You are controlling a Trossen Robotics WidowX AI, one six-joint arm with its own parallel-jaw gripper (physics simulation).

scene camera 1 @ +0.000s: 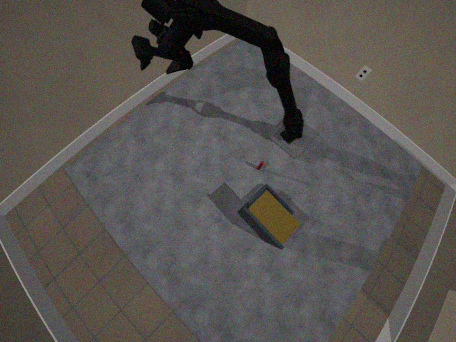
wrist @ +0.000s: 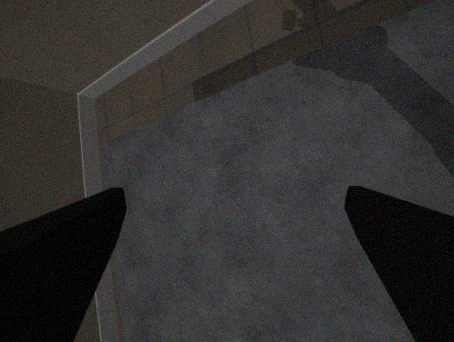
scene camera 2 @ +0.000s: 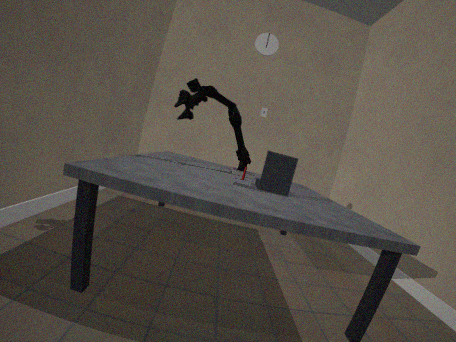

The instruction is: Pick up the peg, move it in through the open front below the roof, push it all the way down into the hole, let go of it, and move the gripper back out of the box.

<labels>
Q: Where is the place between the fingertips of my gripper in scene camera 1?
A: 154,71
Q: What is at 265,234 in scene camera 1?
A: A dark box.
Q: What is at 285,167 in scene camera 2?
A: A dark box.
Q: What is my gripper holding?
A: Nothing.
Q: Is my gripper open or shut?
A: Open.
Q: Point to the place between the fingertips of my gripper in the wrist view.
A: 237,197
</labels>
